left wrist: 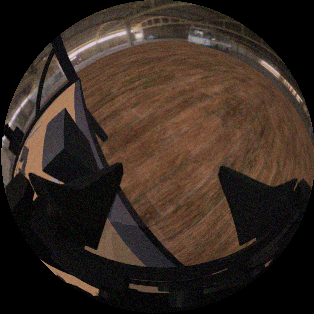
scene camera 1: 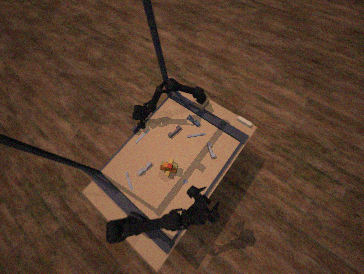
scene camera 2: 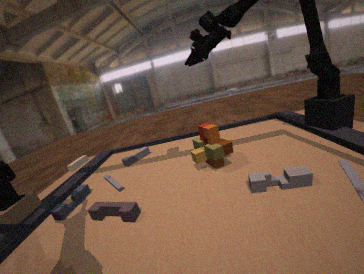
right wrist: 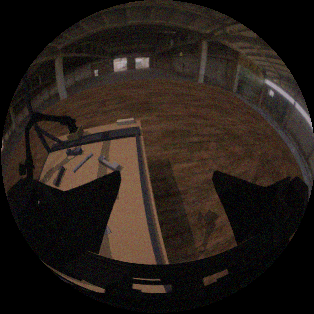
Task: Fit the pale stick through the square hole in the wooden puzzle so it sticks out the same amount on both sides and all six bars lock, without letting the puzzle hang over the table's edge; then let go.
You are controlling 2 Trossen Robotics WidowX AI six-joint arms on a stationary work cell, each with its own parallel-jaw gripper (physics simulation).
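Frame: origin at the left arm's base, x left, y ahead, z down, level; millimetres.
Seen in the pictures: left gripper, fingertip midpoint: (left wrist: pixel 173 169) (scene camera 1: pixel 136 123); right gripper, fingertip midpoint: (scene camera 1: pixel 212 194) (scene camera 2: pixel 187 65) (right wrist: pixel 168 176); left arm's base, link origin: (scene camera 1: pixel 201 100) (scene camera 2: pixel 8 203) (right wrist: pixel 73 129); right arm's base, link origin: (scene camera 2: pixel 328 97).
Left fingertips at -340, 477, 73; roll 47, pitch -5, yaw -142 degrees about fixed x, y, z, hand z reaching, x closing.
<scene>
Pixels of each thing's top centre, then the offset from my left fingertips to it, as dx, dy, dz.
- pale stick, top centre: (scene camera 2: pixel 77 160) (right wrist: pixel 124 119) (scene camera 1: pixel 244 120) +720, -541, -38
- notched grey bar, top centre: (scene camera 2: pixel 278 173) (left wrist: pixel 18 162) (scene camera 1: pixel 144 167) +337, +232, -38
- dark block, top centre: (left wrist: pixel 49 133) +62, +49, -65
The wooden puzzle (scene camera 1: pixel 169 167) (scene camera 2: pixel 214 149), a cluster of red, orange, yellow, olive and brown bars, sits on the table top, away from the edges. Its square hole cannot be made out. The pale stick (scene camera 1: pixel 245 121) (scene camera 2: pixel 78 163) (right wrist: pixel 126 121) lies flat on the outer table strip beyond the dark rim, apart from the puzzle. My left gripper (scene camera 1: pixel 137 120) (left wrist: pixel 173 169) is open and empty above the table's upper-left edge in scene camera 1. My right gripper (scene camera 1: pixel 211 196) (scene camera 2: pixel 192 60) (right wrist: pixel 168 176) is open and empty, high by the table's lower-right edge in scene camera 1.
A dark raised rim (scene camera 1: pixel 232 133) (scene camera 2: pixel 42 200) frames the table top. Several loose grey, blue and brown bars lie around the puzzle, including a notched grey bar (scene camera 1: pixel 145 168) (scene camera 2: pixel 281 179) and a brown one (scene camera 1: pixel 175 131) (scene camera 2: pixel 114 211). A dark block (left wrist: pixel 65 145) stands near the left gripper.
</scene>
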